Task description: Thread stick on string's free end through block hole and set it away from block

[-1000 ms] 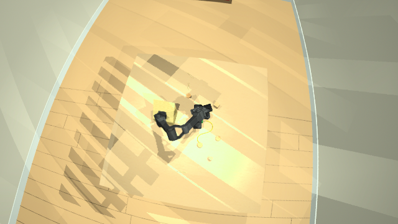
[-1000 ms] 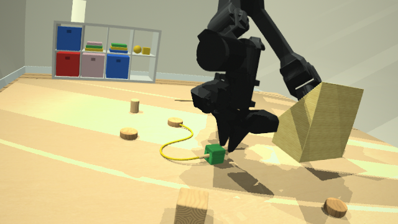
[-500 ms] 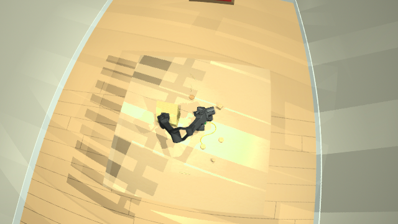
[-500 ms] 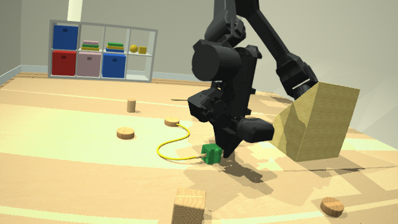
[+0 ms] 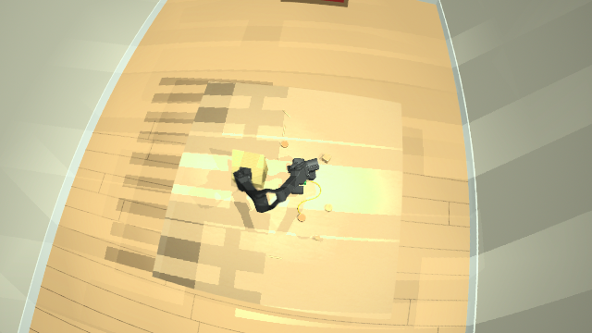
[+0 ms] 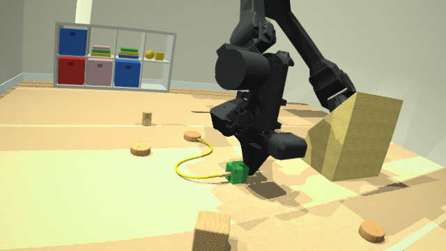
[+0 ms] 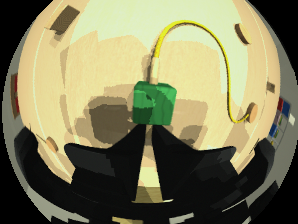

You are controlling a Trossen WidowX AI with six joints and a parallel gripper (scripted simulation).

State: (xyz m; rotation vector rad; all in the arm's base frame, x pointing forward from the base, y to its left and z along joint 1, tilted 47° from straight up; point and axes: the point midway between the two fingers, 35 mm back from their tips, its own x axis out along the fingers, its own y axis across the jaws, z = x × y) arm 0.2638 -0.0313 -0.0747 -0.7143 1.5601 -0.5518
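Right now my gripper tip is 3 cm short of the green cube and 1 cm below it. The rest, counted from my gripper tip: wooden block 13 cm ahead, 15 cm to the left, 1 cm above; then peg 15 cm ahead, 29 cm to the right, 1 cm above; then round wooden button 5 cm ahead, 19 cm to the right.
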